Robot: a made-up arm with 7 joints.
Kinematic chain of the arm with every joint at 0, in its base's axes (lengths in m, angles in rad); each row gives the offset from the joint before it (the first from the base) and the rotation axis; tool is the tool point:
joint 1: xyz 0 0 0.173 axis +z
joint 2: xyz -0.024 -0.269 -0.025 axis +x
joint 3: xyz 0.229 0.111 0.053 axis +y
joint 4: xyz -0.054 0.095 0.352 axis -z
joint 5: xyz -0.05 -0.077 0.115 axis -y
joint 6: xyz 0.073 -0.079 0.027 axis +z
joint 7: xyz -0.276 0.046 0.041 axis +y
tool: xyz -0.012 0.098 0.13
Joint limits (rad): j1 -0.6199..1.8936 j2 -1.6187..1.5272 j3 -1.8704..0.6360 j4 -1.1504..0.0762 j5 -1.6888..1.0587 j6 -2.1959..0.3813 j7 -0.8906..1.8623
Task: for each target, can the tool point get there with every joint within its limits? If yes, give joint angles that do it. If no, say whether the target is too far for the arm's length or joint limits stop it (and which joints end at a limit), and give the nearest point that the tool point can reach.
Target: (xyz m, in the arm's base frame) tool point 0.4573 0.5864 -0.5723
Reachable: no: joint limits stop it (at a limit: joint 2, joint 3, joint 6, joint 7) | nearest point 0.4126 0.5291 -0.4282 | short by 0.161 m
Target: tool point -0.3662 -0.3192 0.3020
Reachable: yes | joints 0.3690 0.5210 -1.1141 -0.5881 0.4856 -0.5017 0.3928
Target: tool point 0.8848 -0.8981 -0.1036
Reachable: no: joint limits stop it (at a limit: joint 2, joint 3, joint 6, joint 7) | nearest point 0.7863 -0.7981 0.0388 | short by 0.200 m
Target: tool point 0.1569 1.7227 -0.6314
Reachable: no: too far | nearest point 0.0783 0.8598 -0.2307 | short by 0.955 m
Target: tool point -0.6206 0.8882 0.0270
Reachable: no: joint limits stop it (at a limit: joint 3, joint 4, joint 6, joint 7) | nearest point -0.5253 0.7518 0.0397 | short by 0.167 m
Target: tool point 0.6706 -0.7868 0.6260
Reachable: yes | joints 0.3558 1.1865 0.2102 -0.1579 -1.2734 0.0558 -0.5198
